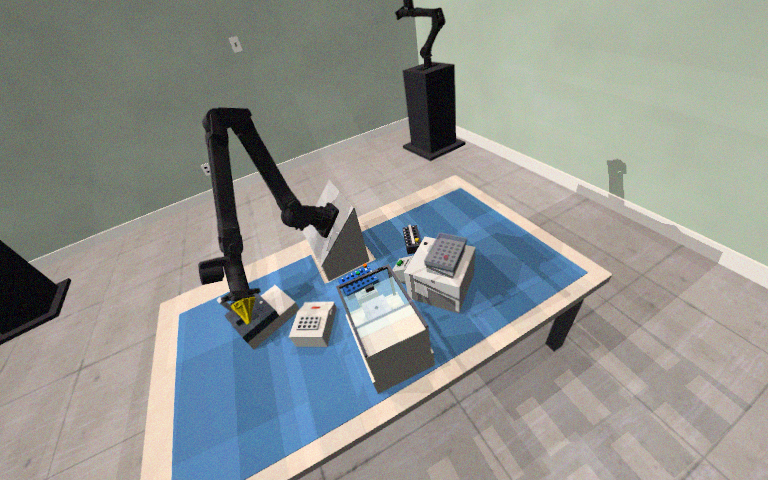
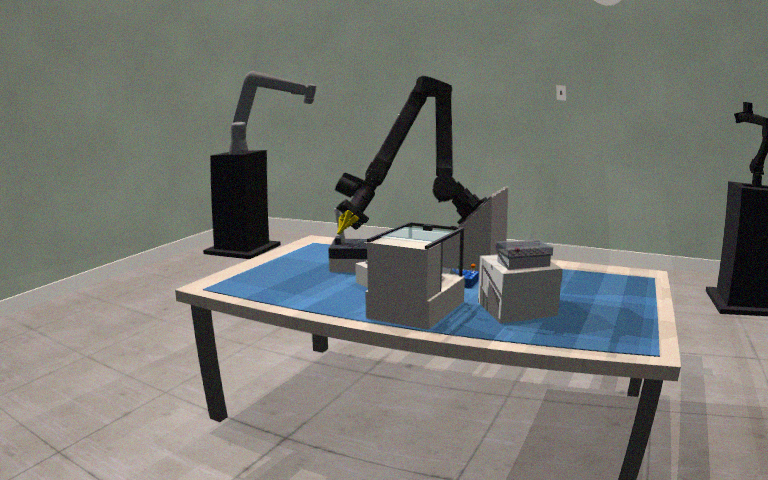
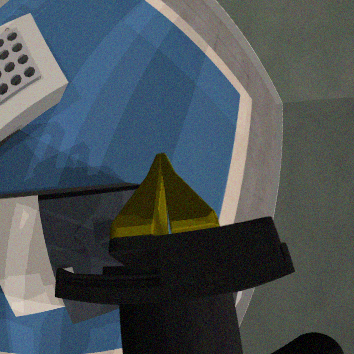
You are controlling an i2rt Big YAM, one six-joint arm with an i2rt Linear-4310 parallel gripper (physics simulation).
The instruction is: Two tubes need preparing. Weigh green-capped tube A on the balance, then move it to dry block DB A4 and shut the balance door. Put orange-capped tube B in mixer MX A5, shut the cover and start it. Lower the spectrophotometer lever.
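Note:
My gripper (image 1: pixel 247 320) (image 2: pixel 339 232) (image 3: pixel 161 158) is shut and empty, its yellow fingertips close over the dark-topped spectrophotometer (image 1: pixel 261 327) (image 2: pixel 347 249) (image 3: pixel 82 225). The grey lever (image 2: pixel 337 215) stands raised beside the fingers, partly hidden. The balance (image 1: pixel 399 356) (image 2: pixel 396 283) stands mid-table; its door state is unclear. The white dry block (image 1: pixel 308 340) (image 3: pixel 42 100) shows dark open holes. A blue rack (image 1: pixel 360 284) (image 2: pixel 469 278) holds several tubes, with green caps (image 1: pixel 357 272) and an orange cap (image 1: pixel 365 265) (image 2: pixel 472 265). A grey see-through cover (image 1: pixel 451 244) (image 2: pixel 523 247) lies over a red spot on the white mixer box (image 1: pixel 465 272) (image 2: pixel 529 291).
A tall tilted panel (image 1: pixel 346 249) (image 2: pixel 481 232) stands by the arm's base. A black rack (image 1: pixel 411 245) with white and yellow pieces and a small unit with a green button (image 1: pixel 399 262) are near the mixer box. The pale table edge (image 1: pixel 161 350) (image 3: pixel 243 115) runs around the blue mat.

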